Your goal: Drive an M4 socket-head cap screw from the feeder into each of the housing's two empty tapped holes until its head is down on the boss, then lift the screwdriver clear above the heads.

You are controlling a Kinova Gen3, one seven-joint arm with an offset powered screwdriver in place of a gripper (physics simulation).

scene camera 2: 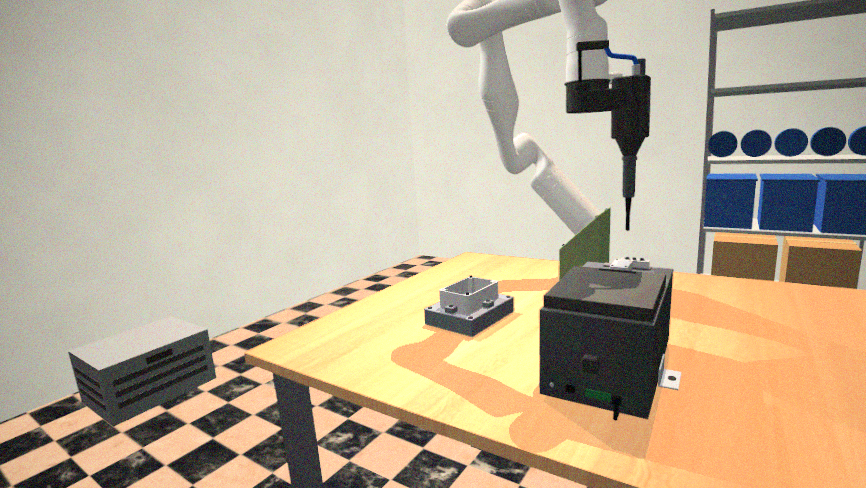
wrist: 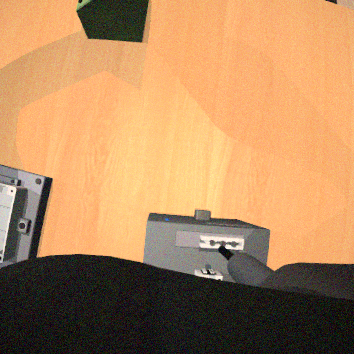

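Observation:
The black screw feeder (scene camera 2: 596,339) (wrist: 162,245) stands on the table, with several dark screw heads in a pale rail (scene camera 2: 643,264) (wrist: 240,243) on its top. My screwdriver (scene camera 2: 627,228) (wrist: 222,248) points straight down above the feeder's rail, with a clear gap in the scene view. Its bit looks bare, with no screw visible at the tip, so I call it open. The light grey housing (scene camera 2: 453,301) (wrist: 11,191) sits on a dark fixture plate (scene camera 2: 451,322) (wrist: 44,187), left of the feeder. Dark dots show at some housing corners; which holes are empty is too small to tell.
A green panel (scene camera 2: 586,245) (wrist: 115,22) stands on the table (scene camera 2: 363,357) (wrist: 125,150) behind the feeder. A white bracket (scene camera 2: 670,380) lies at the feeder's right side. A grey vented box (scene camera 2: 145,363) is at the left. A shelf rack (scene camera 2: 709,133) with blue bins stands at the back right.

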